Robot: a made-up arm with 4 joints.
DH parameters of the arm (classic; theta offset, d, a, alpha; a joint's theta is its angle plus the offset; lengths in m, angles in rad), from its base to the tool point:
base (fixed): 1.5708 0.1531 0 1.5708
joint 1: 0 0.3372 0.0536 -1.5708
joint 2: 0 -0.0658 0.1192 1.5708
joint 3: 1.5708 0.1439 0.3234 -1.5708
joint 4: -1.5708 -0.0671 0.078 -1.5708
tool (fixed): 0 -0.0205 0 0
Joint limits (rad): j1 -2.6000..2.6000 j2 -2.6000..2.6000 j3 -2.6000..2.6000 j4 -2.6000..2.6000
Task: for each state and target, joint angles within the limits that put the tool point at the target. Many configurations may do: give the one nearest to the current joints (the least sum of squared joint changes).
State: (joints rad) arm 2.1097 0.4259 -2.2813 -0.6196
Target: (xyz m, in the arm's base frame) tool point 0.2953 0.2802 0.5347
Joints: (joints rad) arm 1.6116 0.7759 -2.3534 -0.6814
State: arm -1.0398 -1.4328 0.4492 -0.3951
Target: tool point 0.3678 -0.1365 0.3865
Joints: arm -0.1168 -1.6252 0.4983 -0.2506
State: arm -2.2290 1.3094 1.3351 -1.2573
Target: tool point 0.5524 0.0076 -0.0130
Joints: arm -1.9139 0.9888 1.3305 -0.5086
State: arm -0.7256 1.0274 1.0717 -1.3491
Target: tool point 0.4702 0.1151 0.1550
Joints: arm -1.0205 0.7470 1.1527 -1.8752
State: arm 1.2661 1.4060 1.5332 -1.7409
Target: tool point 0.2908 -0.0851 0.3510
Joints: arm 1.2602 2.2633 0.8992 -1.7019
